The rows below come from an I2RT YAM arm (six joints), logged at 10 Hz.
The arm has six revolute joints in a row. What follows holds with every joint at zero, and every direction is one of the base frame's.
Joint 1 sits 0.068 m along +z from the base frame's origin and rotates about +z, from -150 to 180 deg.
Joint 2 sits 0.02 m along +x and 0.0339 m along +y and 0.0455 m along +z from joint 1 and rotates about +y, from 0 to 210 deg.
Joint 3 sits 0.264 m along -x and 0.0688 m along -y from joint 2 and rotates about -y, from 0 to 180 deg.
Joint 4 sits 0.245 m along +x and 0.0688 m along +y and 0.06 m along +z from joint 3 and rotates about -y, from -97 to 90 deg.
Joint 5 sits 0.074 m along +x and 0.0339 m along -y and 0.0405 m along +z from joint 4 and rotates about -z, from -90 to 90 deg.
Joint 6 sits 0.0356 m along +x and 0.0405 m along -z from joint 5 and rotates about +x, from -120 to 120 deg.
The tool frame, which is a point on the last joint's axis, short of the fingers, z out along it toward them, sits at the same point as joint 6; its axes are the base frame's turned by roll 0, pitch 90 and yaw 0 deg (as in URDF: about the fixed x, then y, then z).
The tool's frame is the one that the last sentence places.
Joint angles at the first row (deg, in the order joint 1, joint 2, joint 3, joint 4, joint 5, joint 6):
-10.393 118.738 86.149 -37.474 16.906 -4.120
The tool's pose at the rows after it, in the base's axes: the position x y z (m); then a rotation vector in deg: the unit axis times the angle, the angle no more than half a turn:
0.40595 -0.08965 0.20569 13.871 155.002 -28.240
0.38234 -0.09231 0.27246 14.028 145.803 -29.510
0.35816 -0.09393 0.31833 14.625 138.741 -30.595
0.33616 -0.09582 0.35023 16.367 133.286 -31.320
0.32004 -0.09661 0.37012 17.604 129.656 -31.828
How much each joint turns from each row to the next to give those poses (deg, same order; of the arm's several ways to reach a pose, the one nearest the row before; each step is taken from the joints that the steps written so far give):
-0.590 -5.596 1.224 -2.054 0.525 -0.481
-1.027 -9.923 0.086 -0.480 0.109 -1.858
-1.027 -7.256 0.003 -0.002 -0.021 -1.223
-1.116 -5.377 -0.002 0.001 -0.002 -0.111
-0.807 -3.541 -0.001 0.001 0.002 0.001

